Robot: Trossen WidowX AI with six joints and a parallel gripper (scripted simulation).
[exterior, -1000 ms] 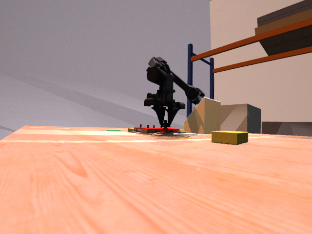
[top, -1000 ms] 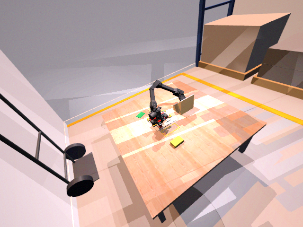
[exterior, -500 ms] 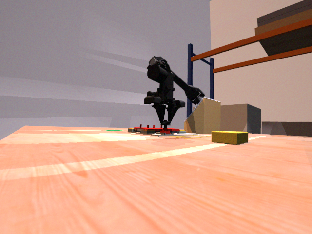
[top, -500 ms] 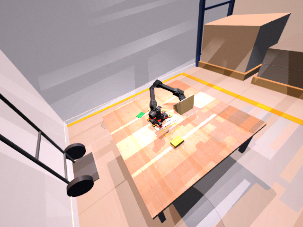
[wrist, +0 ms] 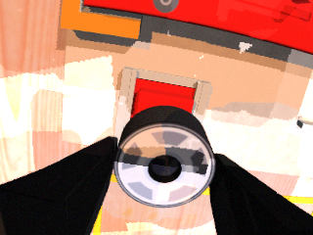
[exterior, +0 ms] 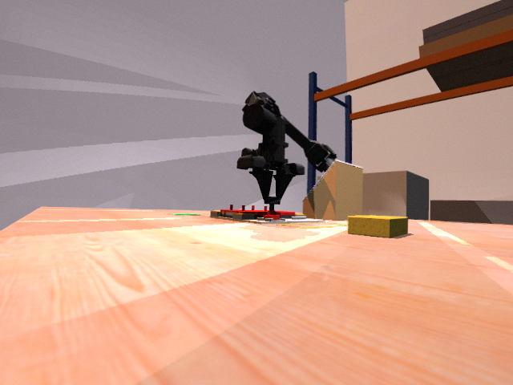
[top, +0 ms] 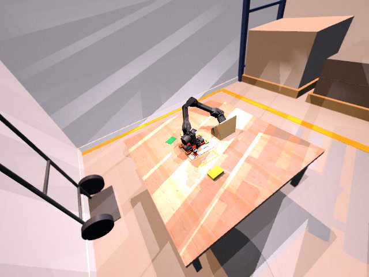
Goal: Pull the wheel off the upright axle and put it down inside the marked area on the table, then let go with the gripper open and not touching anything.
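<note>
Right now the upright axle is 2 cm below my gripper tip. Also, from my gripper tip: green card (33 cm to the right, 8 cm ahead, 5 cm below); wheel (right at my gripper tip); yellow block (27 cm to the left, 4 cm below, 1 cm behind).
</note>
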